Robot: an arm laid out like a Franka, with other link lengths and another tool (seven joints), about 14 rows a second.
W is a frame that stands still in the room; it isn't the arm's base.
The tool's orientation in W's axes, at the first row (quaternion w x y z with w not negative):
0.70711 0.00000 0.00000 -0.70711
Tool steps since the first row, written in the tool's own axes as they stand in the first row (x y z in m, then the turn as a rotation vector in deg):
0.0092 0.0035 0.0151 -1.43 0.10 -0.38
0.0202 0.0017 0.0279 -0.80 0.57 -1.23
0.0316 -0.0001 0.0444 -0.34 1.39 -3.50
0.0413 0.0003 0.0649 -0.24 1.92 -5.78
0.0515 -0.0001 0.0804 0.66 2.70 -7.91
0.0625 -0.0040 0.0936 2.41 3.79 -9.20
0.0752 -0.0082 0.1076 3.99 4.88 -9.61
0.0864 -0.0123 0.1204 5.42 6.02 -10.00
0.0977 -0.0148 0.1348 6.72 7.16 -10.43
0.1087 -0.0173 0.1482 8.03 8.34 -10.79
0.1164 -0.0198 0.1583 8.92 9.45 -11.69
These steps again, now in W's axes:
0.0035 -0.0092 0.0151 0.10 1.43 -0.38
0.0017 -0.0202 0.0279 0.57 0.80 -1.23
-0.0001 -0.0316 0.0444 1.39 0.34 -3.50
0.0003 -0.0413 0.0649 1.92 0.24 -5.78
-0.0001 -0.0515 0.0804 2.70 -0.66 -7.91
-0.0040 -0.0625 0.0936 3.79 -2.41 -9.20
-0.0082 -0.0752 0.1076 4.88 -3.99 -9.61
-0.0123 -0.0864 0.1204 6.02 -5.42 -10.00
-0.0148 -0.0977 0.1348 7.16 -6.72 -10.43
-0.0173 -0.1087 0.1482 8.34 -8.03 -10.79
-0.0198 -0.1164 0.1583 9.45 -8.92 -11.69

